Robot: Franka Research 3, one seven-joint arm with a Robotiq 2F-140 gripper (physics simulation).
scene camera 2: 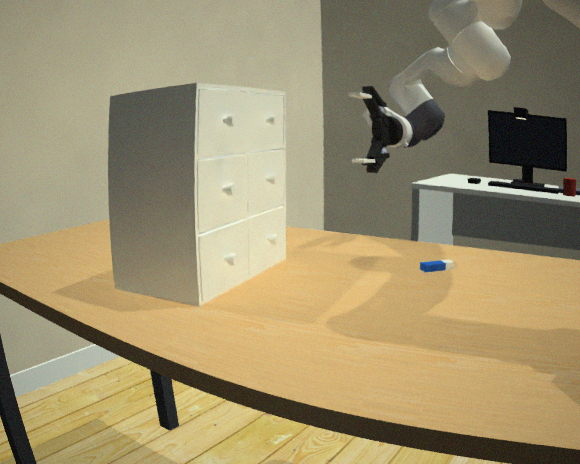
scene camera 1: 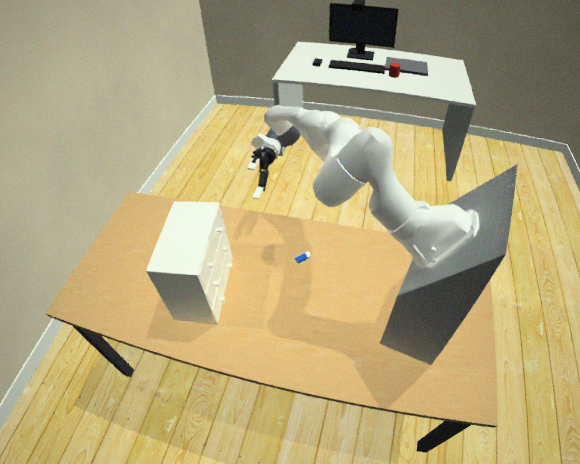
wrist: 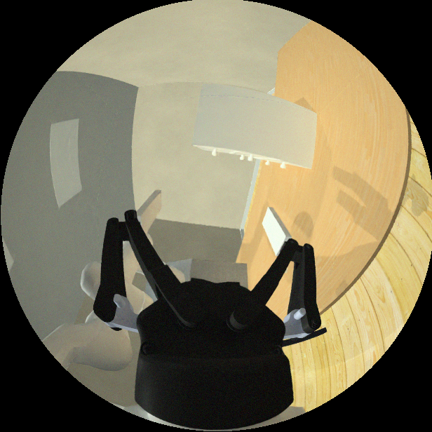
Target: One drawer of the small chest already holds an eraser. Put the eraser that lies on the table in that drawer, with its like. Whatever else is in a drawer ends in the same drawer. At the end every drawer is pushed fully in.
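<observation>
The small white chest (scene camera 1: 186,237) (scene camera 2: 152,190) (wrist: 255,125) stands upright on the table (scene camera 1: 300,360) (scene camera 2: 280,355) (wrist: 350,90). Its drawers, in three rows of two with small knobs, look shut in scene camera 2. Their contents are hidden, so I cannot tell which one holds an eraser. A blue eraser with a white end (scene camera 1: 302,257) (scene camera 2: 434,266) lies on the table in front of the drawer side; it does not show in the wrist view. My gripper (scene camera 1: 255,179) (scene camera 2: 359,128) (wrist: 213,207) is open and empty, in the air above table height, apart from the chest and the eraser.
The grey arm base block (scene camera 1: 440,305) stands at the table's right end in scene camera 1. Behind the table is a white desk (scene camera 1: 300,70) (scene camera 2: 432,184) with a monitor (scene camera 1: 363,25) (scene camera 2: 527,140) and a red cup (scene camera 1: 394,70) (scene camera 2: 569,187). Walls stand behind and beside.
</observation>
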